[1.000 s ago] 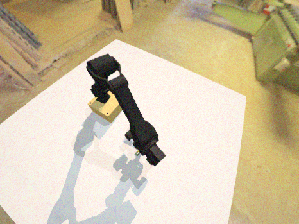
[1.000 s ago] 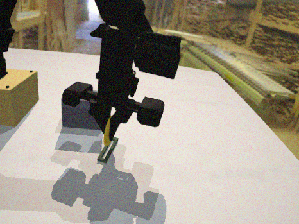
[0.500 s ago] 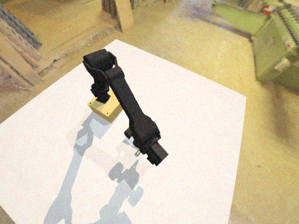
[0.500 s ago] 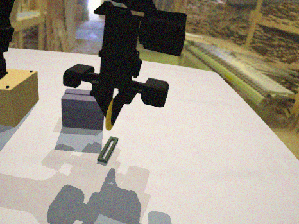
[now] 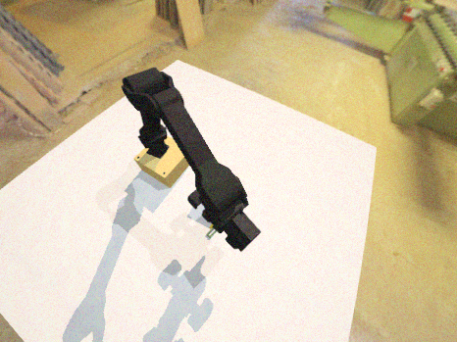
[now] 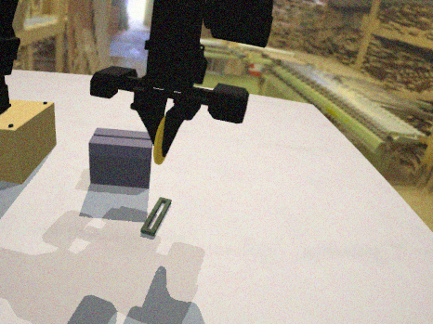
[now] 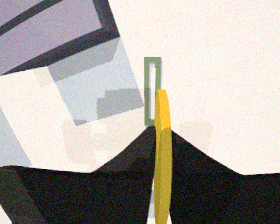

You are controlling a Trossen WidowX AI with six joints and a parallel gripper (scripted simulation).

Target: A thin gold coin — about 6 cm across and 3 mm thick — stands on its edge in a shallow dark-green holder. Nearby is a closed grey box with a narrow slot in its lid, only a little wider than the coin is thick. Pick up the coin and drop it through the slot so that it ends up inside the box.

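Now: gripper tip 2 cm below the gold coin.
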